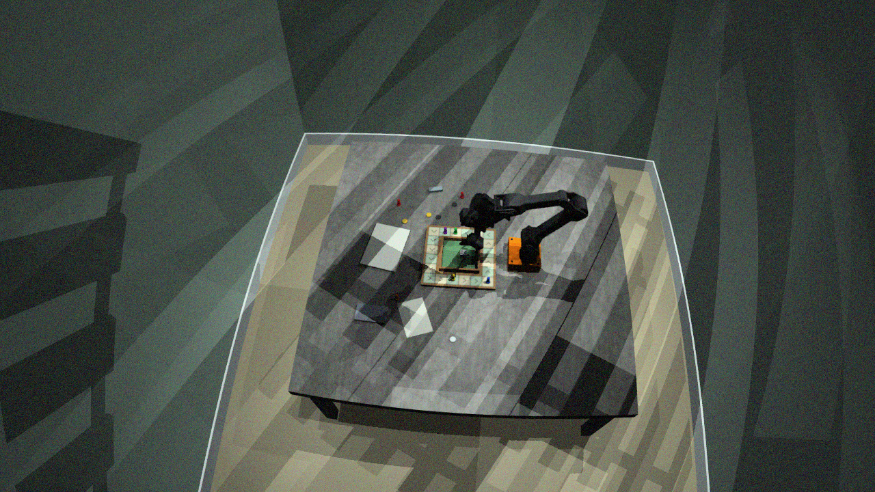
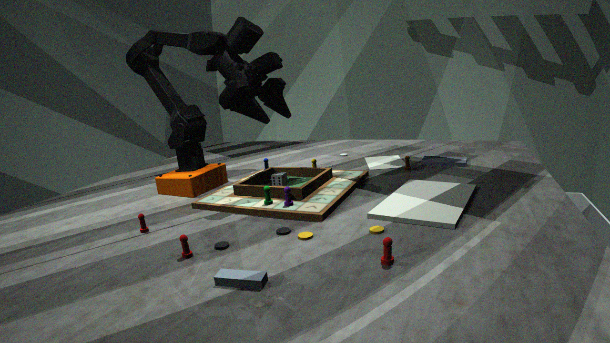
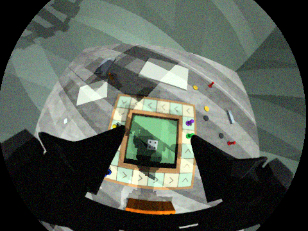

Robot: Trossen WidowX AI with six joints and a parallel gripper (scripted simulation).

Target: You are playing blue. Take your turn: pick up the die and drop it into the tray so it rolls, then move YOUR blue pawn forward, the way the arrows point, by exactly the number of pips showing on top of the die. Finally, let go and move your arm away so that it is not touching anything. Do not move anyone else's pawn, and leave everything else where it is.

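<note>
My gripper tip is now 13 cm above the blue pawn, 12 cm to the right of it and 11 cm past it. Also, from my gripper tip: green tray: 15 cm below; then yellow pawn: 13 cm below, 11 cm to the left, 3 cm ahead; then white die: 13 cm below, 2 cm behind.
</note>
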